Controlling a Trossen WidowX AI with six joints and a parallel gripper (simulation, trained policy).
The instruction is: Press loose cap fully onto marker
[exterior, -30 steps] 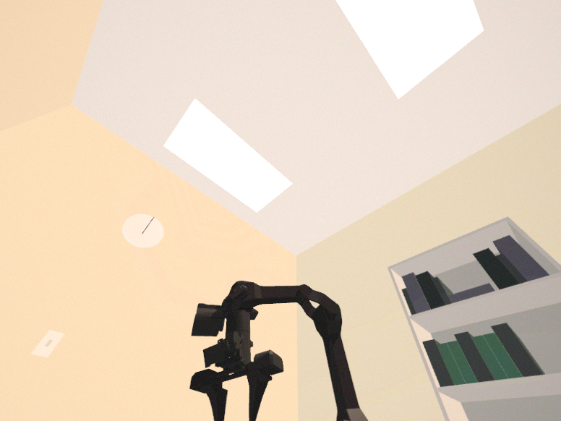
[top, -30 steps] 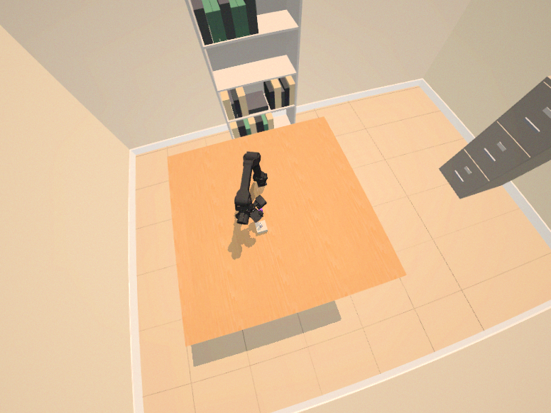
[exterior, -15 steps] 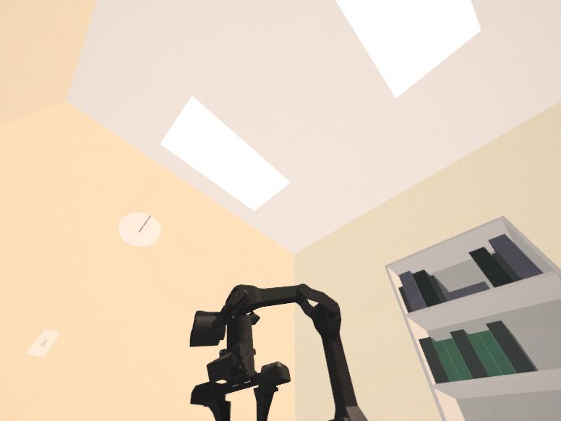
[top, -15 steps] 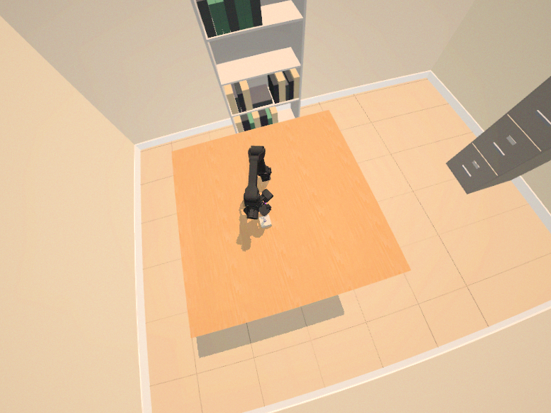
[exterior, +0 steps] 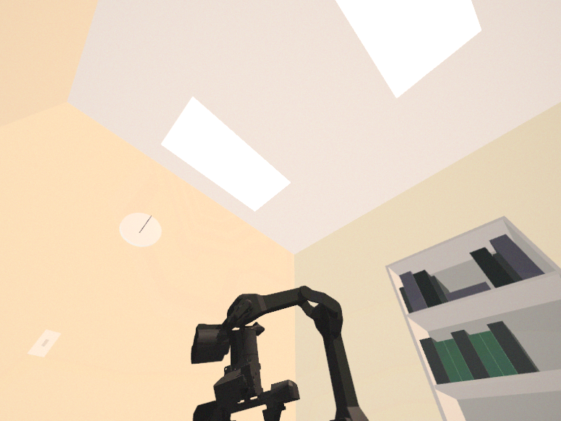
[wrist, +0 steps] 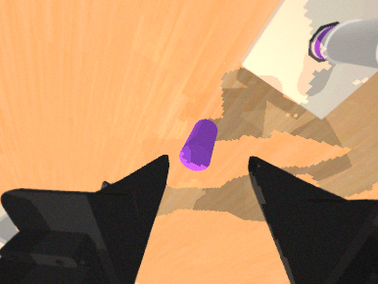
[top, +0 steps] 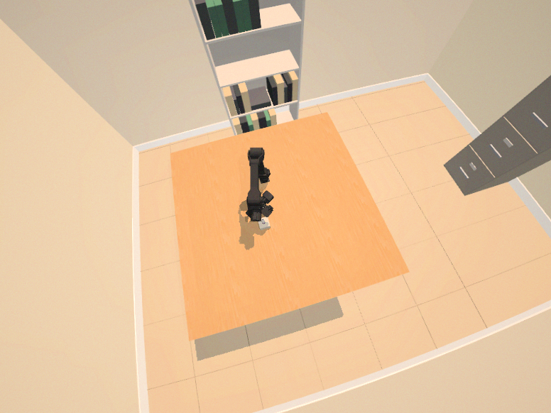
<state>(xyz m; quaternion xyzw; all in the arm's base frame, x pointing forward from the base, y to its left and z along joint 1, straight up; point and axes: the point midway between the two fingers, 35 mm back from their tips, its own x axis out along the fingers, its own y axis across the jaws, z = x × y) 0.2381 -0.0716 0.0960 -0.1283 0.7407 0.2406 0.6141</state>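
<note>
The purple cap lies 4 cm below my gripper tip, 1 cm to the left of it and 1 cm behind it.
</note>
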